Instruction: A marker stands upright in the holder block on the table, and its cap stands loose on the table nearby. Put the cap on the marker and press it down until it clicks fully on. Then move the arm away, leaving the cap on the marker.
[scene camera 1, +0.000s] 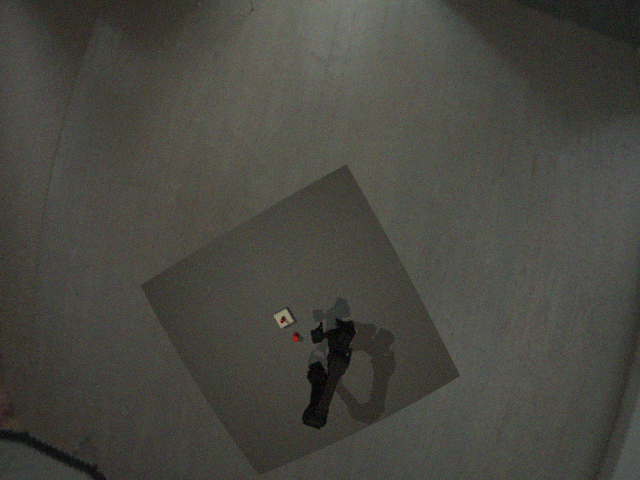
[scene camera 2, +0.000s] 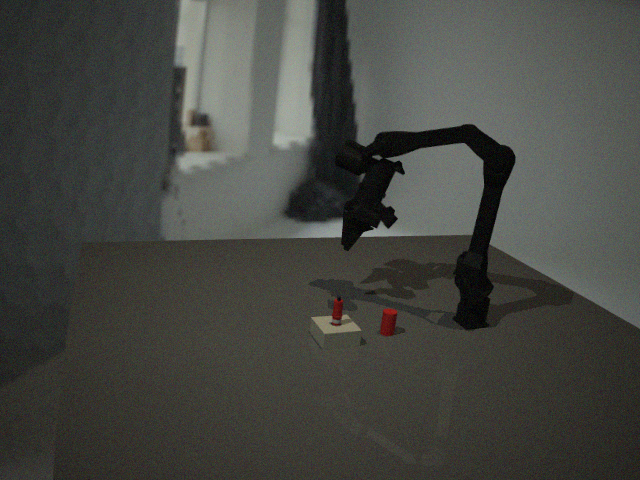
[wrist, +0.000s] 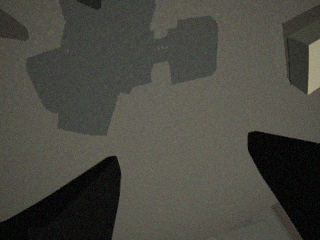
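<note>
I can see my gripper (scene camera 2: 344, 247), and the wrist view (wrist: 184, 153) gives me that same gripper too.
</note>
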